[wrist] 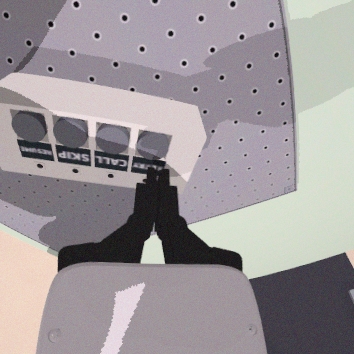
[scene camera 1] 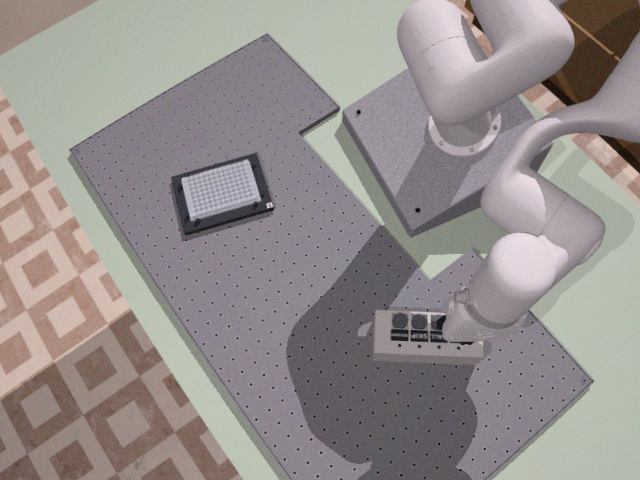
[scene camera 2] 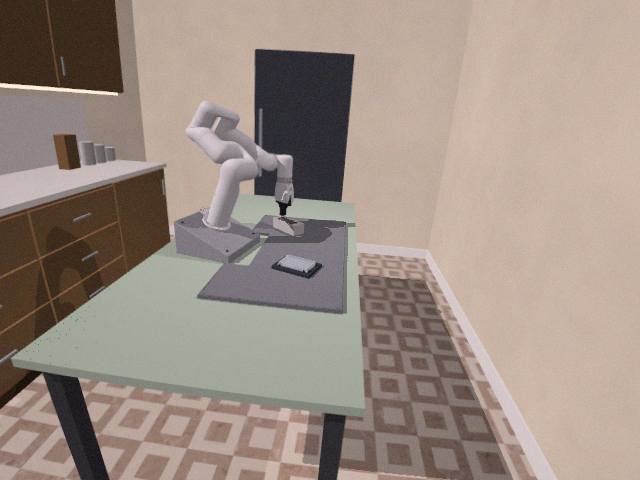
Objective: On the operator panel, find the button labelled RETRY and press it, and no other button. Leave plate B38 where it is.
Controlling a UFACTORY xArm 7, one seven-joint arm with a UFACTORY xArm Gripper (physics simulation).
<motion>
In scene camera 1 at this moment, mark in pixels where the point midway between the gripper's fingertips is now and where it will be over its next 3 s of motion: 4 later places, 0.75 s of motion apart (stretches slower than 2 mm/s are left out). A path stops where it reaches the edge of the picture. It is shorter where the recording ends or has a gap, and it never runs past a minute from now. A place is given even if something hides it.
The gripper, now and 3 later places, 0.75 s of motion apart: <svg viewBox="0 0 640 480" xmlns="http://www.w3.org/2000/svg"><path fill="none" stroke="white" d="M464 335L464 335L461 323L460 323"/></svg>
</motion>
